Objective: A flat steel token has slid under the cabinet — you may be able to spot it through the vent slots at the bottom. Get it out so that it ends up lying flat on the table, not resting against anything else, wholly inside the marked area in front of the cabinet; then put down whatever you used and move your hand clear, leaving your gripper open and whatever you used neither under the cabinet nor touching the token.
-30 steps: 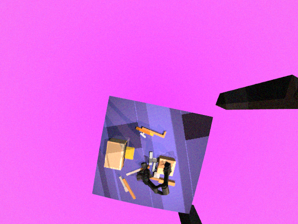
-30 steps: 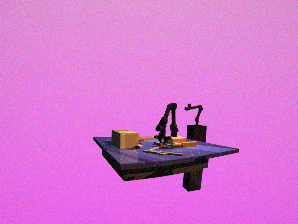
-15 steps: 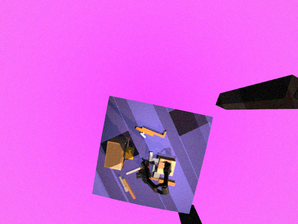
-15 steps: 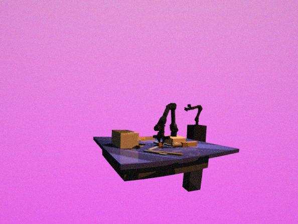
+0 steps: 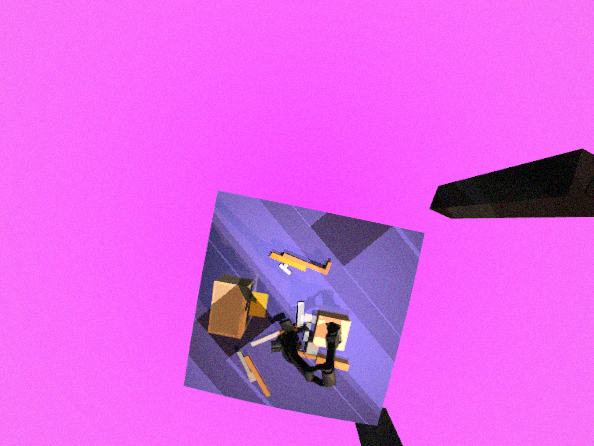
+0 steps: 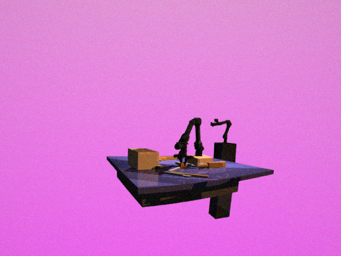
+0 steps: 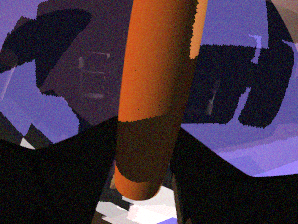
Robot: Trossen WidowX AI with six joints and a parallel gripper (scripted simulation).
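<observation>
Now: gripper tip 100 mm to the left of the grey bar and 20 mm past it. Also, from my gripper tip: orange stick 380 mm to the left, 80 mm ahead; then small white piece 320 mm to the right, 180 mm ahead; then orange block 230 mm behind, 110 mm to the left, 10 mm above.
</observation>
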